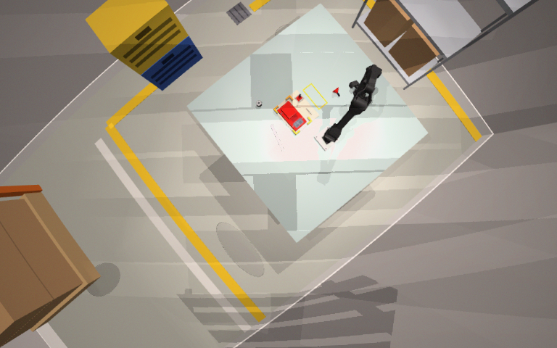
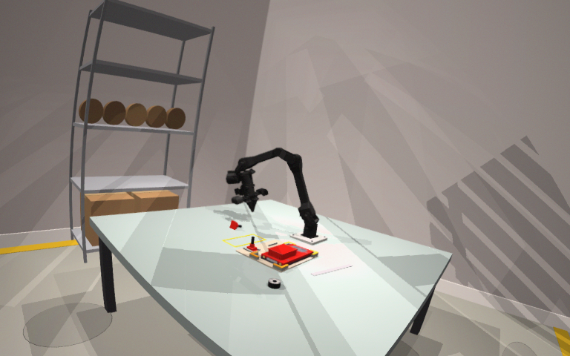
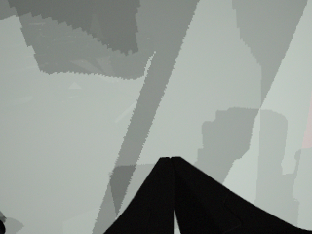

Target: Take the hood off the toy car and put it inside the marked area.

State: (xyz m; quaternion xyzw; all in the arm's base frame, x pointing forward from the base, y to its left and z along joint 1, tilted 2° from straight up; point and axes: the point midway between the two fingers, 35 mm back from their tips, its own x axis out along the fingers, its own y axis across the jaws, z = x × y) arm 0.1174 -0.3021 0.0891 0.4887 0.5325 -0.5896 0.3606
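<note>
The red hood lies 21 cm ahead of my gripper tip, 43 cm to the left of it and 2 cm below it. From my gripper tip the other things lie so: black ring (38 cm ahead, 57 cm to the left, 5 cm below); pale flat strip (10 cm ahead, 60 cm to the left, 6 cm below).
</note>
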